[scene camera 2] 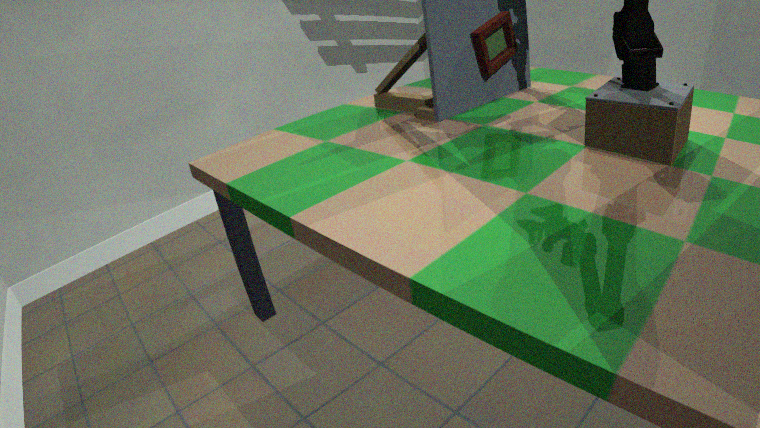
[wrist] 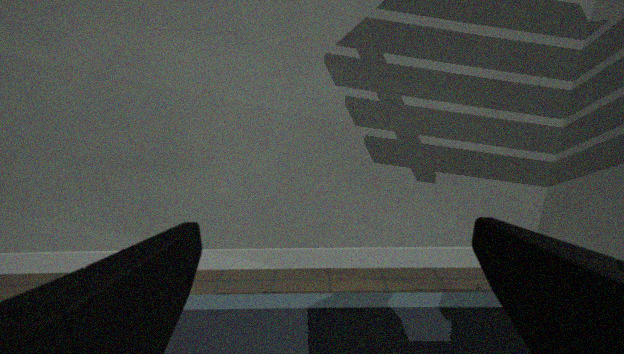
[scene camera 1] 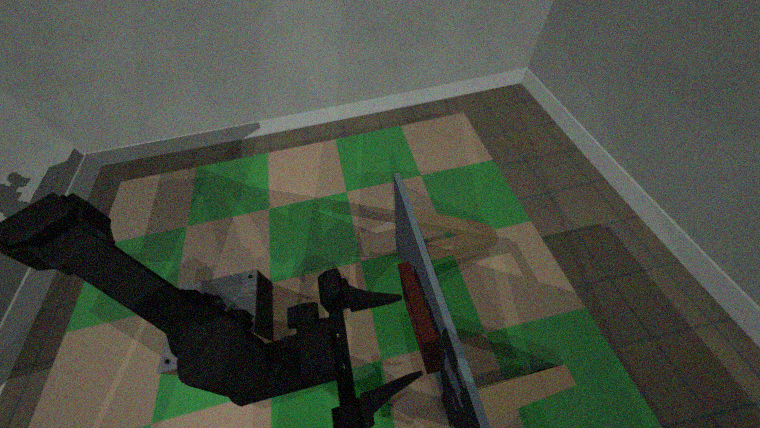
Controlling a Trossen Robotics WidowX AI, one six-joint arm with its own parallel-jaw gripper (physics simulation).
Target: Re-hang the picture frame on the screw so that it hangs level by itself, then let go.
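Seen in the pictures: gripper, between the fingertips: (wrist: 336, 233) (scene camera 1: 411, 332); arm's base, origin of its link: (scene camera 2: 640, 86).
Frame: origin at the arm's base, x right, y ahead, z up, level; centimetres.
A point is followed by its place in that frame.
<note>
The red picture frame (scene camera 1: 417, 308) {x 3.6, y 43.0, z 12.2 cm} (scene camera 2: 480, 55) {x -4.8, y 42.3, z 2.8 cm} with a green picture is against the front face of the grey upright panel (scene camera 1: 406, 223) (scene camera 2: 452, 69) (wrist: 240, 330). In the second scene view it is tilted, its top edge sloping down to the left. The screw does not show. My gripper (scene camera 1: 412, 335) {x 10.2, y 40.4, z 27.2 cm} (wrist: 336, 233) {x 10.2, y 40.4, z 27.2 cm} is open and empty, fingers spread wide, their tips pointing at the panel near the frame. In the first scene view the tips look close to the frame, but contact cannot be told. In the wrist view the panel's top edge shows below and between the fingers; the frame does not show.
Wooden braces (scene camera 1: 526, 388) {x 16.9, y 60.1, z 4.3 cm} (scene camera 2: 401, 101) {x -19.9, y 58.5, z -8.7 cm} prop the panel from behind on the green and tan checkered table (scene camera 1: 308, 170) {x -54.2, y 14.3, z -11.2 cm} (scene camera 2: 372, 228) {x -61.8, y 11.2, z -11.2 cm}. My arm stands on a grey-topped block (scene camera 1: 234, 289) {x -8.7, y 1.7, z -0.7 cm} (scene camera 2: 627, 127) {x -12.2, y -2.8, z -5.8 cm} in front of the panel. Room walls rise beyond the table.
</note>
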